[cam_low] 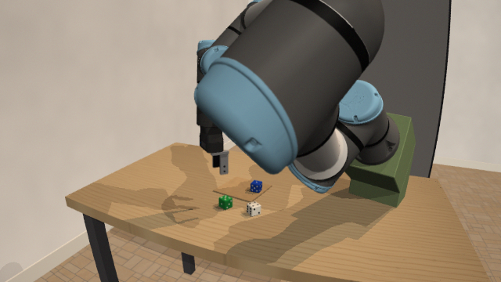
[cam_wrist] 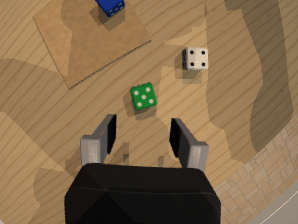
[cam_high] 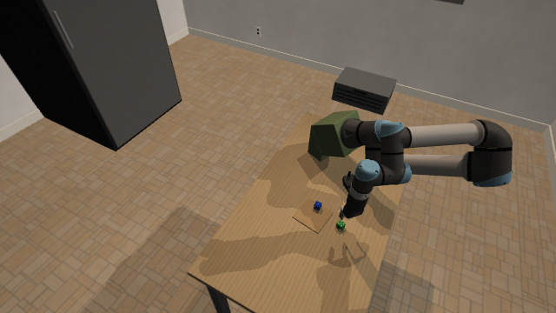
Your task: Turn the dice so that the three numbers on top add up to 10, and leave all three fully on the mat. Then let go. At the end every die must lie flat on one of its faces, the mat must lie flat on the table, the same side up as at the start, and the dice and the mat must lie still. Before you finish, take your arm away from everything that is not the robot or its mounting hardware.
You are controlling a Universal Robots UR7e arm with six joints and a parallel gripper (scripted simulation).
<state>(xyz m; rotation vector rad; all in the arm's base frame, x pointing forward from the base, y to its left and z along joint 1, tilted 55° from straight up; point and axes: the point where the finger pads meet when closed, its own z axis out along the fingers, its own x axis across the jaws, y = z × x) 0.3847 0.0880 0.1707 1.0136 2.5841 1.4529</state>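
Now: hand 120 mm above the green die, 10 mm to the left of it and 10 mm past it. From my hand the other things lie so: tan mat (150 mm to the right, 130 mm below, 10 mm ahead); then blue die (150 mm to the right, 120 mm below, 30 mm behind); then white die (120 mm below, 100 mm behind, 20 mm to the right).
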